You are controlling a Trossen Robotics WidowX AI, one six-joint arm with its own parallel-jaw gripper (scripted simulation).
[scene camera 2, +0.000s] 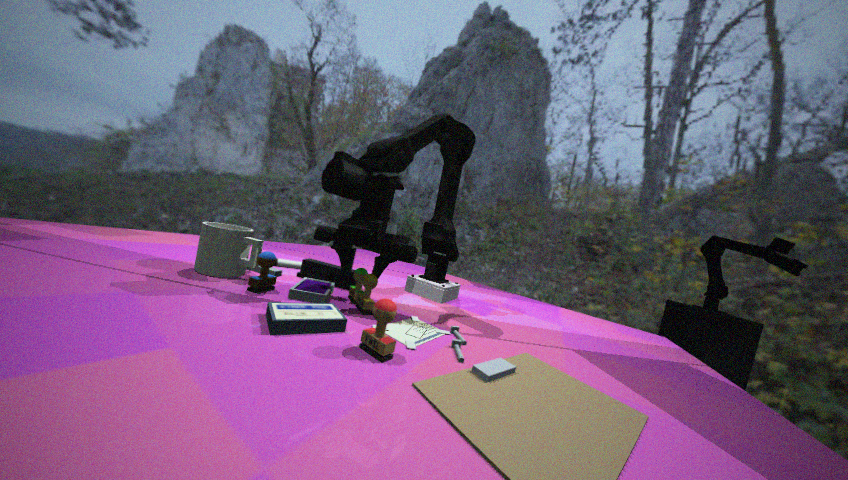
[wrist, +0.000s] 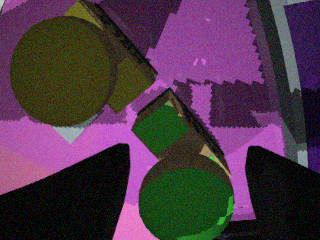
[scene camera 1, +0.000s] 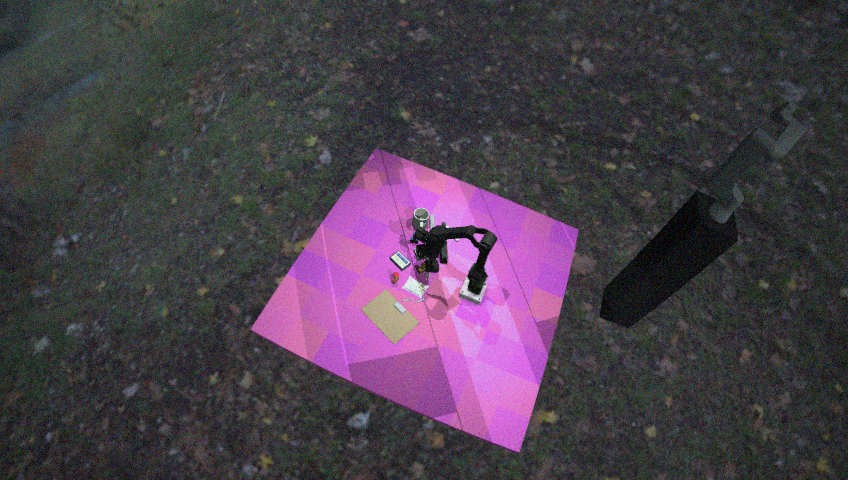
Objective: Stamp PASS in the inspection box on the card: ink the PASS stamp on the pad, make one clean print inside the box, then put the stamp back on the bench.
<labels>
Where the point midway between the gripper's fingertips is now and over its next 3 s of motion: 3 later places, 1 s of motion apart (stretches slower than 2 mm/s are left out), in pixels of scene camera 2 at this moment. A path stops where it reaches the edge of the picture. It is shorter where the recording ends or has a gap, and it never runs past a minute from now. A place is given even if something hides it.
My gripper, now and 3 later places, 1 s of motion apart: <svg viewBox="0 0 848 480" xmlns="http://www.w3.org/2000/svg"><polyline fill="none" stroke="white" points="357,288 358,288 359,281 360,273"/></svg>
</labels>
